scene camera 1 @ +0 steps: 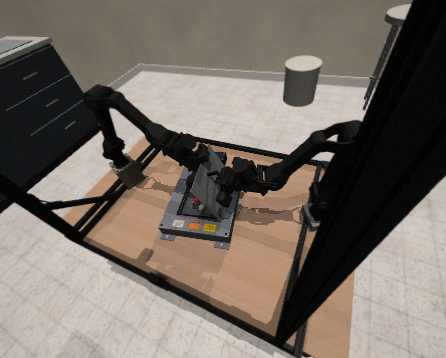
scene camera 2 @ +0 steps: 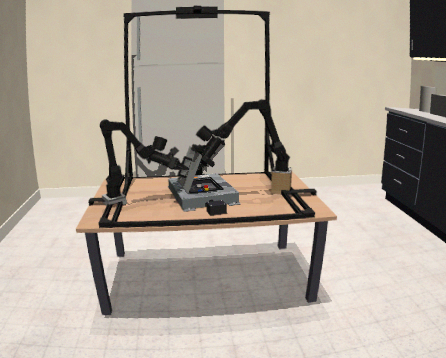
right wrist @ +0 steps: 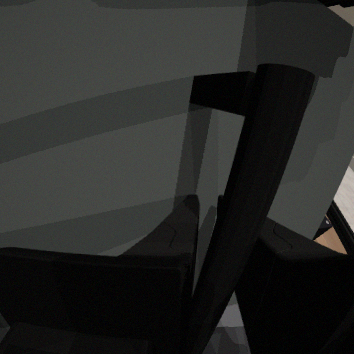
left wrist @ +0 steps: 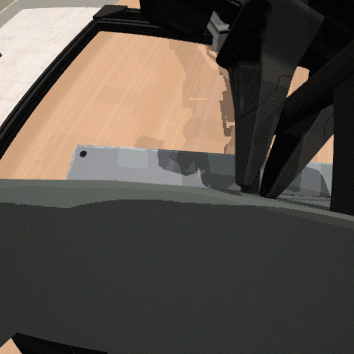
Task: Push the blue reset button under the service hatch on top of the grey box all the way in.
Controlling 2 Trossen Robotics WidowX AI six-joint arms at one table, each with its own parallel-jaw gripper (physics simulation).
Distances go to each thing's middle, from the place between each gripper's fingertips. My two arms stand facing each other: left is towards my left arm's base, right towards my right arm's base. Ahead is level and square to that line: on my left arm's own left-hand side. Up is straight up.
Labels:
Now: the service hatch [scene camera 1: 205, 189] 30 mm behind my left hand, 20 mm to the right of it and 10 mm below it.
The service hatch lies 1 cm below my right hand and 1 cm behind it.

